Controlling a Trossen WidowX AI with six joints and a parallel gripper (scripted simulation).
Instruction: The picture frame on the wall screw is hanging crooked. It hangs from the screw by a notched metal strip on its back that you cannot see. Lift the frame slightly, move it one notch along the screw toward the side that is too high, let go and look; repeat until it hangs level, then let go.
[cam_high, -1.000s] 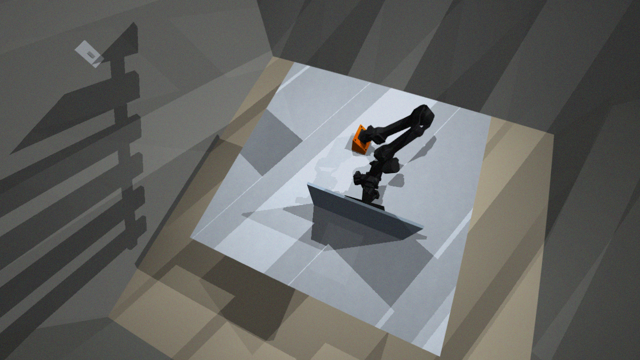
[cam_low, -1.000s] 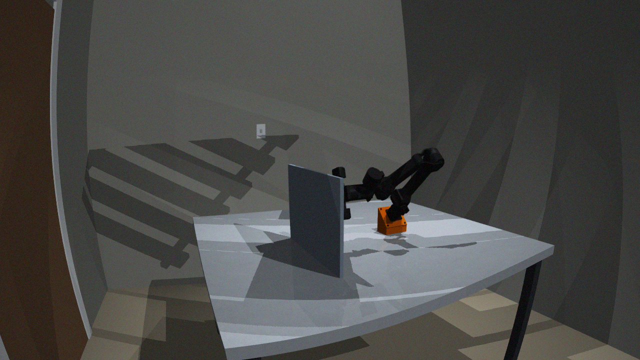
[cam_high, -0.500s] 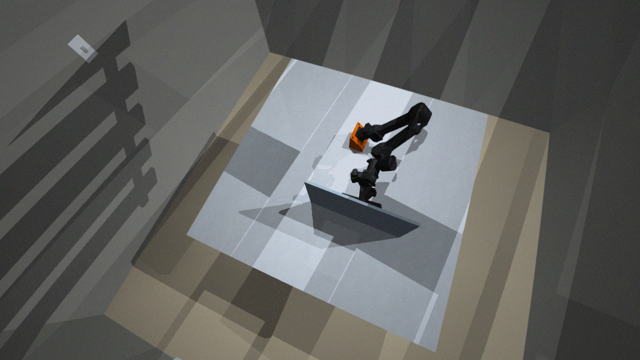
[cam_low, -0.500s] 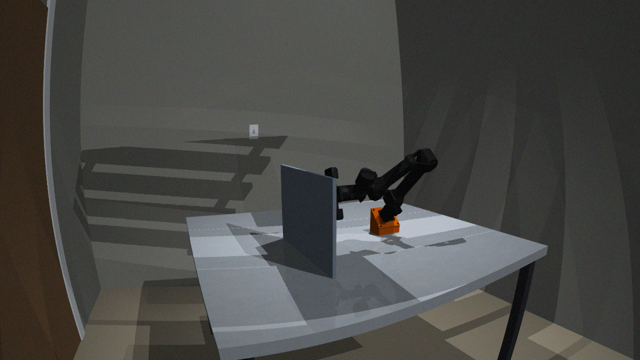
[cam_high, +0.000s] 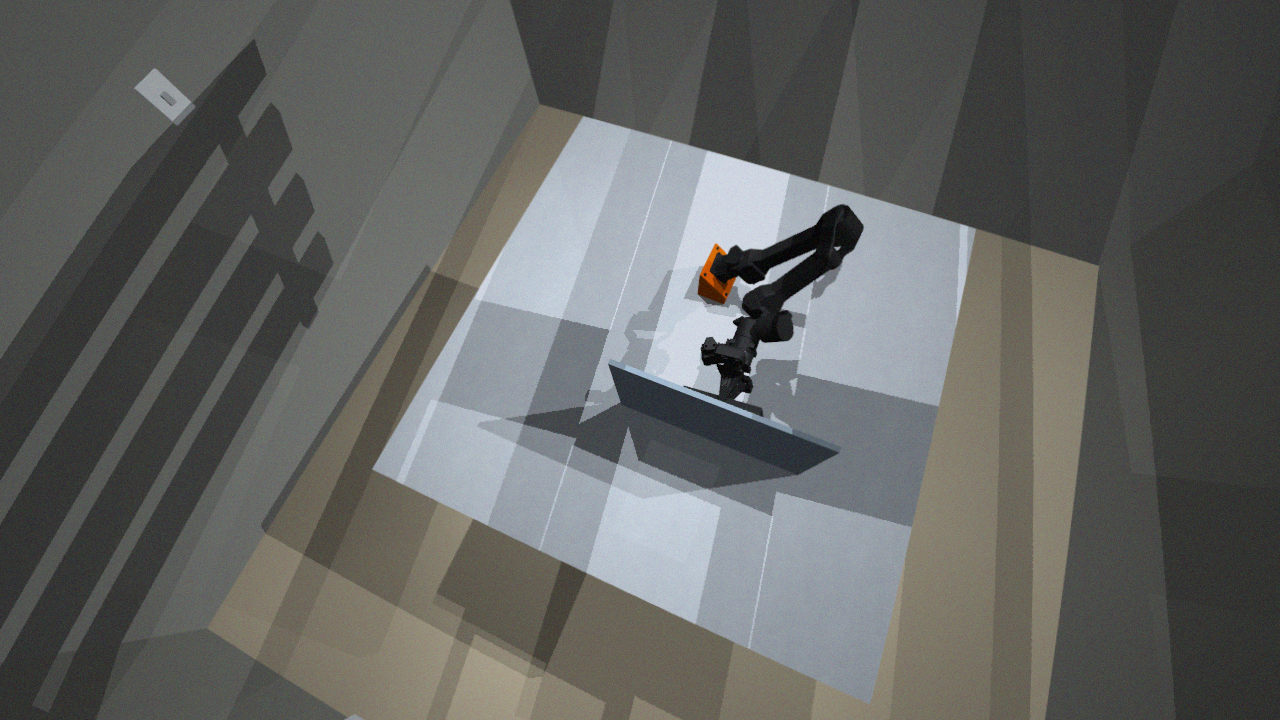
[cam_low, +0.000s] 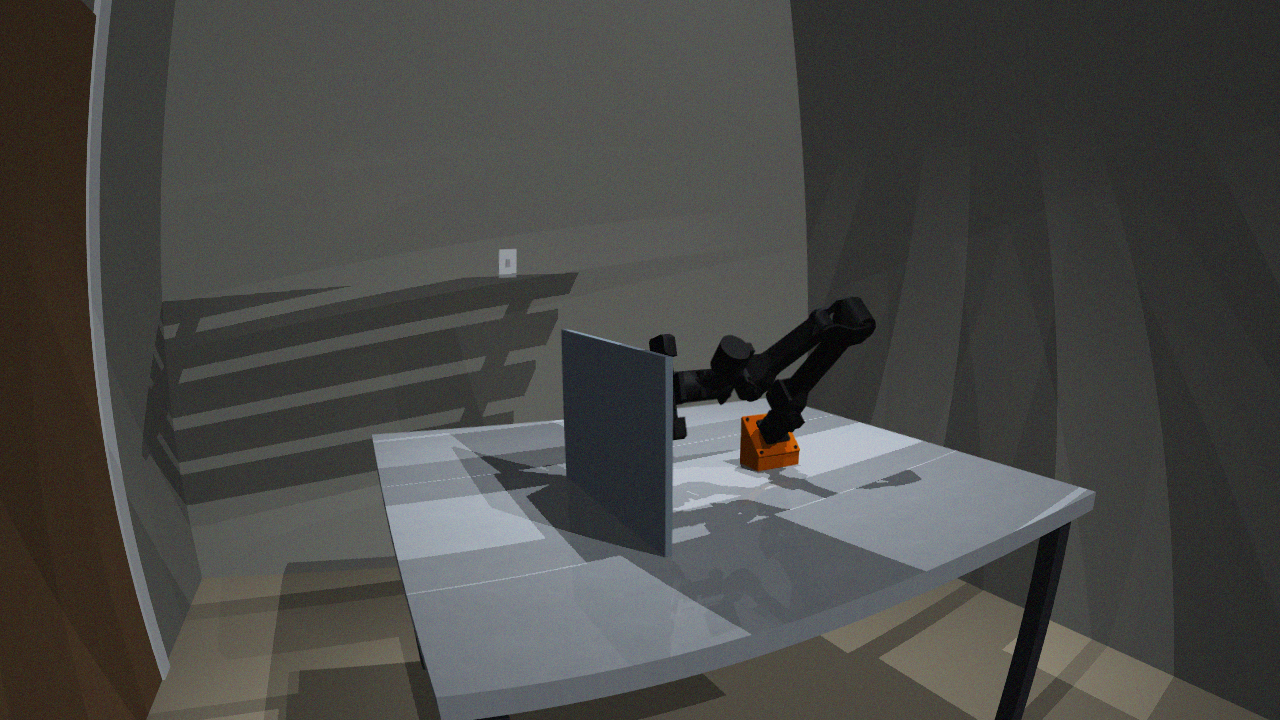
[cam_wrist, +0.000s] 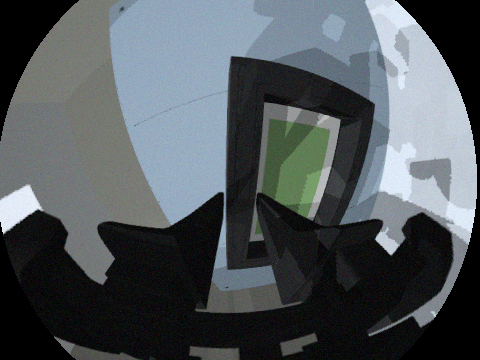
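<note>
Now: gripper tip 10 mm short of the picture frame, 10 mm to the right of it and 50 mm above it. From my gripper tip the other things lie so: grey wall panel (20 mm ahead, 60 mm below).
</note>
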